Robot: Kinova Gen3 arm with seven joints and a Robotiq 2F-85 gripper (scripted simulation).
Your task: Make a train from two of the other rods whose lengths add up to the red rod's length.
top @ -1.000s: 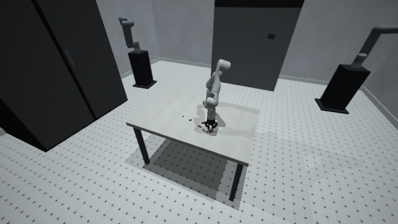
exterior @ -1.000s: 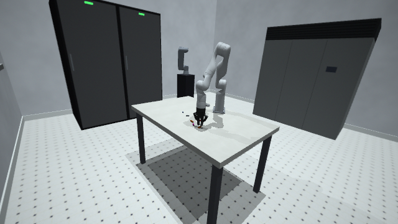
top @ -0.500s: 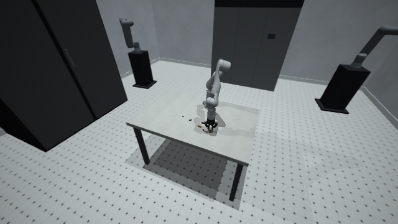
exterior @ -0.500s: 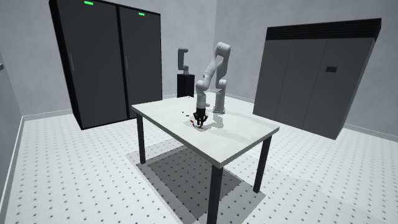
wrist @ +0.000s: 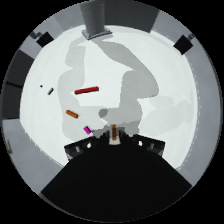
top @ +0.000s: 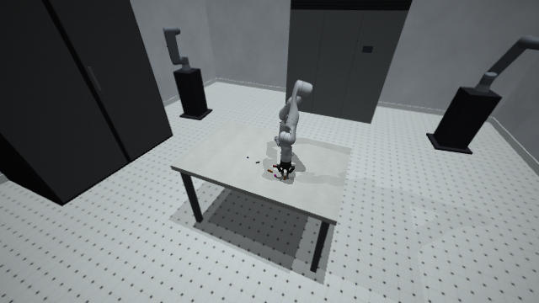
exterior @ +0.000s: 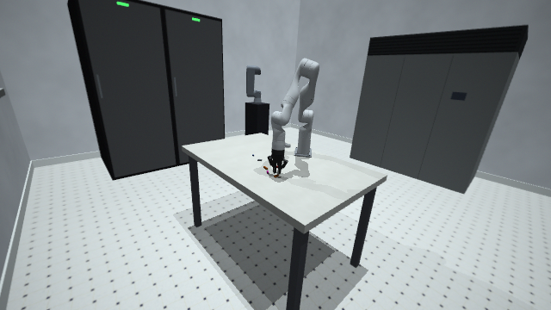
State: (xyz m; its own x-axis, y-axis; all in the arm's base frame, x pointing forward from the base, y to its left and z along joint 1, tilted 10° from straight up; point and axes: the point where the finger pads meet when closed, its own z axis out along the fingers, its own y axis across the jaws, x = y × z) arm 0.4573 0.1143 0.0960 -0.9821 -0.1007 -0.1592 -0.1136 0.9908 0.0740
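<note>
Right now my hand is 25 cm to the left of the grey rod, 11 cm past it and 3 cm above it. The rest, counted from my hand: magenta rod (7 cm to the right, 3 cm below); then red rod (11 cm behind, 8 cm to the right, 3 cm below); then tiny blue rod (35 cm to the right, 15 cm behind, 3 cm below).
</note>
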